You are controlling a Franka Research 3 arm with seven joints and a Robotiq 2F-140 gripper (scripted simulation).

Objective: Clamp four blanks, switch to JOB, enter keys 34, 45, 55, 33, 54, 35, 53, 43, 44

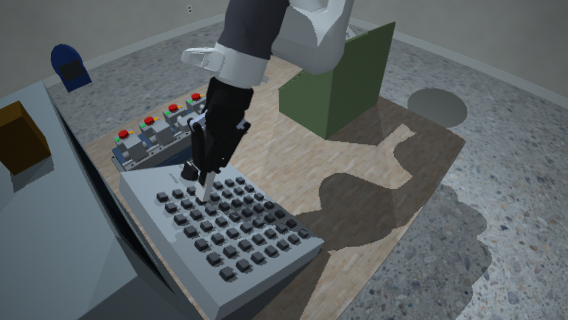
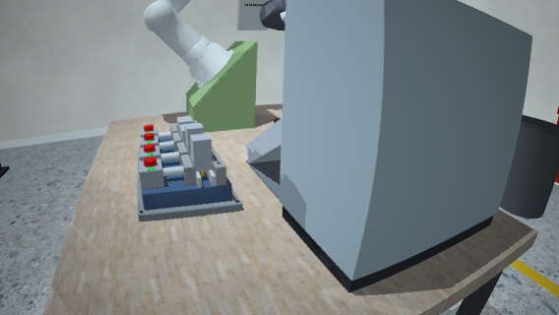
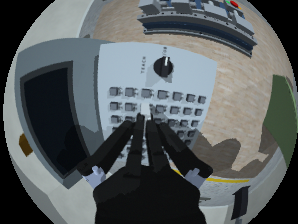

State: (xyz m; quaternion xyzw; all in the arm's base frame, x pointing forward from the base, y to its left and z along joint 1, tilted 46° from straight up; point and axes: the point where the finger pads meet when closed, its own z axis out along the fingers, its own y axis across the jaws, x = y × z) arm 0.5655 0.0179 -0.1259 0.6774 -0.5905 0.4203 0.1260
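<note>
Now: the key 10 mm behind my hand, 100 mm to the left of it and 50 mm below it. Also, from my hand: grey keypad (20 mm ahead, 20 mm to the left, 90 mm below); black selector knob (10 mm behind, 100 mm to the right, 40 mm below).
</note>
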